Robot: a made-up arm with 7 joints.
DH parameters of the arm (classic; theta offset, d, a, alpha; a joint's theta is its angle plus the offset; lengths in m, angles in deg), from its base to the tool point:
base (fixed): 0 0 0 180
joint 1: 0 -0.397 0 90
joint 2: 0 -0.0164 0 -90
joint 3: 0 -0.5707 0 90
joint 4: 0 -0.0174 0 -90
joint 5: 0 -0.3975 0 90
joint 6: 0 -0.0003 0 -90
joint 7: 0 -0.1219 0 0
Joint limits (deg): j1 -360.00..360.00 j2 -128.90..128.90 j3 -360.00..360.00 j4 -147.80..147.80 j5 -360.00..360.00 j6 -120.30..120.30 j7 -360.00..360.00
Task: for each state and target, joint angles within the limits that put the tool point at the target. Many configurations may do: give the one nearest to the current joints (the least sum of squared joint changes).
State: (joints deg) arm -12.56 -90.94 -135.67 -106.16 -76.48 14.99 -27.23
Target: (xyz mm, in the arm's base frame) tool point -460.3 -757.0 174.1
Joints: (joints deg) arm -28.49 -120.48 -116.95 -68.01 -74.11 18.49 -27.23
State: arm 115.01 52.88 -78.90 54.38 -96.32 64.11 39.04
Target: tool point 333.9 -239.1 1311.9
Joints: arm 78.15 20.66 -85.24 37.94 -99.01 42.48 39.04
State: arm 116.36 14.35 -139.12 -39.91 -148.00 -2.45 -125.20
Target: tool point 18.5 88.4 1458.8
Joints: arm 127.18 -15.25 -162.93 -25.94 -145.30 -17.09 -125.20
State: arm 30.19 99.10 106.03 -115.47 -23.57 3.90 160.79
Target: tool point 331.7 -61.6 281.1
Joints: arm 69.64 87.89 114.83 -140.73 -23.57 0.09 160.79
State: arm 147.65 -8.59 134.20 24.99 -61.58 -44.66 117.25
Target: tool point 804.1 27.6 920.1
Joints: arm 183.69 -35.00 151.97 51.68 -69.09 -55.70 117.25
